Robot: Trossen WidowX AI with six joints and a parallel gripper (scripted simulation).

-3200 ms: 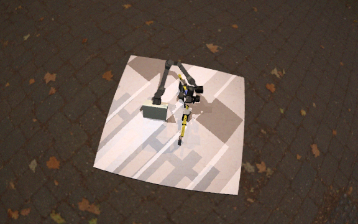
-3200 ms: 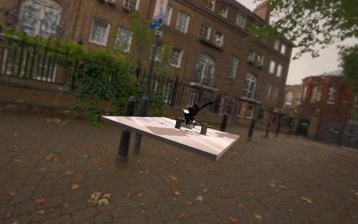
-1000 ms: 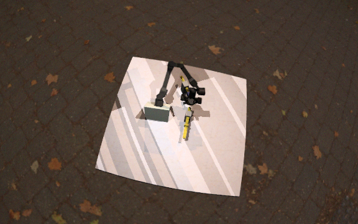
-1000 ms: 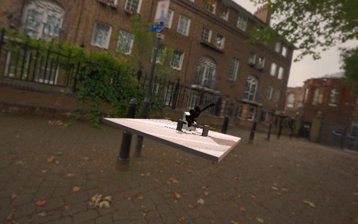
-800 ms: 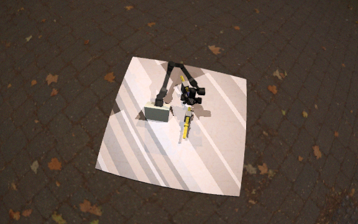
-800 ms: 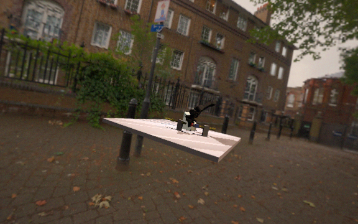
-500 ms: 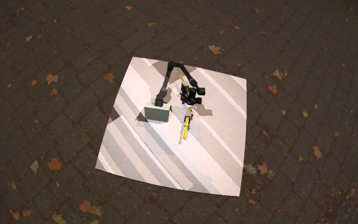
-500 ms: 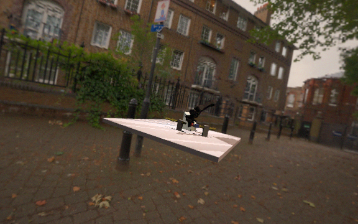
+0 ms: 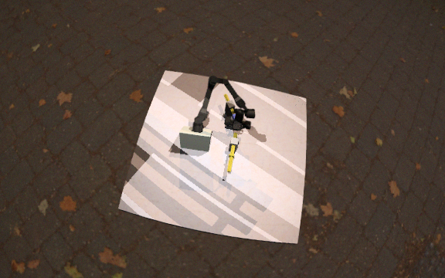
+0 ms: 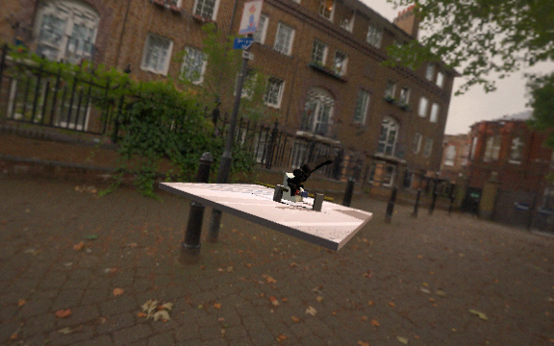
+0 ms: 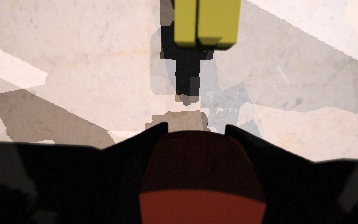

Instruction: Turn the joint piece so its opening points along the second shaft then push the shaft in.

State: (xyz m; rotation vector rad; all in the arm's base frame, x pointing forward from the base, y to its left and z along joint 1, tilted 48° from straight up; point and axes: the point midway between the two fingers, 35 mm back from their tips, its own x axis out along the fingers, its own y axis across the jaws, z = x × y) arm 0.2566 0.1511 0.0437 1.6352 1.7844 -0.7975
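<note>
The red square joint piece is 40 mm above my gripper tip and 20 mm to the left of it.
</note>
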